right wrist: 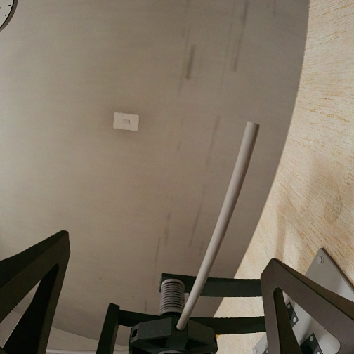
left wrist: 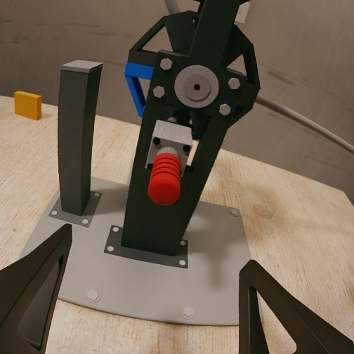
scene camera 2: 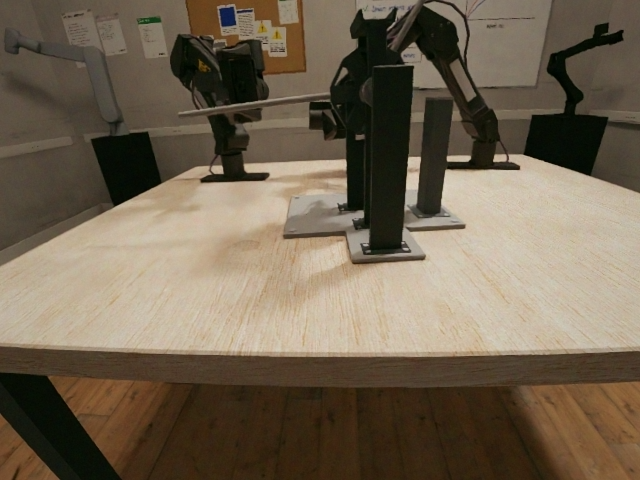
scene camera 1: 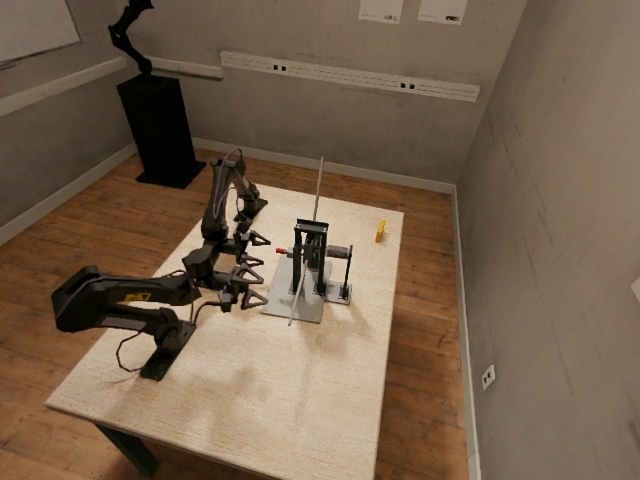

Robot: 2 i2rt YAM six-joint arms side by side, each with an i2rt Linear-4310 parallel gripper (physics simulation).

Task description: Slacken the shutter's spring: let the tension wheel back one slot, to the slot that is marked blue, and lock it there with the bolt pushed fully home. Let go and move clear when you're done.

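Frame: origin at the left arm's base, x ahead, y right, z down, level; centimetres.
Seen in the pictures: left gripper, fingertip midpoint: (scene camera 1: 267, 252); right gripper, fingertip midpoint: (scene camera 2: 225, 81) (scene camera 1: 265, 292); left arm's base, link origin: (scene camera 2: 480, 167) (scene camera 1: 251, 211); right arm's base, link origin: (scene camera 2: 235, 179) (scene camera 1: 170, 348).
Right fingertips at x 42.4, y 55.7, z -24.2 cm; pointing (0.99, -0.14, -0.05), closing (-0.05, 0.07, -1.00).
Pixels of each thing's top centre, then the offset from my right fingertips to it. "*": a spot on its surface instead.
- separate grey-capped post, surface spot: (scene camera 2: 435, 155) * dy -36.2, dx +1.3, dz +13.1 cm
- coiled spring, top centre: (scene camera 1: 339, 247) dy -28.0, dx +11.5, dz +1.3 cm
- yellow block, top centre: (scene camera 1: 381, 226) dy -66.9, dx +17.6, dz +18.2 cm
The tension wheel (left wrist: 251, 50) sits on the shutter stand, with grey bars (scene camera 1: 318, 188) (scene camera 1: 298, 297) (scene camera 2: 253, 104) (left wrist: 310, 125) (right wrist: 220, 225) sticking out of it. Its blue-marked slot (left wrist: 139, 71) is at the wheel's left side in the left wrist view. The bolt's red knob (scene camera 1: 279, 250) (left wrist: 165, 182) sticks out of a grey block (left wrist: 172, 135) below the hub; the bolt's inner end is hidden. My left gripper (scene camera 1: 265, 252) (left wrist: 163, 253) is open and empty, facing the knob, short of it. My right gripper (scene camera 1: 264, 291) (right wrist: 173, 260) is open and empty beside the left one, level with the stand.
The stand's grey base plate (scene camera 1: 279, 305) (scene camera 2: 315, 222) (left wrist: 215, 300) carries upright posts, including a separate grey-capped post (scene camera 2: 435, 155) (left wrist: 77, 140). A coiled spring (scene camera 1: 338, 252) (right wrist: 172, 296) lies beyond the wheel. A yellow block (scene camera 1: 380, 231) (left wrist: 28, 105) stands near the table's far edge. My two grippers are close together.
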